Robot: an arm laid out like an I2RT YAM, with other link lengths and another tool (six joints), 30 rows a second.
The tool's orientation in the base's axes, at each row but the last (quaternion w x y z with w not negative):
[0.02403 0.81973 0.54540 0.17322]
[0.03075 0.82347 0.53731 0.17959]
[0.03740 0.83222 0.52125 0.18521]
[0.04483 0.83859 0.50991 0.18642]
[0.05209 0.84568 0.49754 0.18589]
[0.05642 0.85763 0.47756 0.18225]
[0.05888 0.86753 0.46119 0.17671]
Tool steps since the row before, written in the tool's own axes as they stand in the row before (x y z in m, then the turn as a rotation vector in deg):
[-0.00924 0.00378 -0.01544 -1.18 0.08 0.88]
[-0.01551 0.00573 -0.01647 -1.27 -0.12 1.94]
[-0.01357 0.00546 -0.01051 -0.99 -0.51 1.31]
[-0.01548 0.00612 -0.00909 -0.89 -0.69 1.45]
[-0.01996 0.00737 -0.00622 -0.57 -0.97 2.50]
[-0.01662 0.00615 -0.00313 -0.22 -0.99 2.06]
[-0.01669 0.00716 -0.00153 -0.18 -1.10 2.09]
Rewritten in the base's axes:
[-0.00463 -0.01217 0.01298 -0.06 -0.97 -1.11]
[-0.00596 -0.01865 0.01270 0.08 -0.81 -2.17]
[-0.00425 -0.01581 0.00750 -0.36 -0.47 -1.61]
[-0.00448 -0.01745 0.00591 -0.42 -0.28 -1.76]
[-0.00492 -0.02147 0.00253 -0.13 0.24 -2.73]
[-0.00417 -0.01750 0.00027 -0.14 0.51 -2.24]
[-0.00352 -0.01786 -0.00089 -0.20 0.60 -2.28]

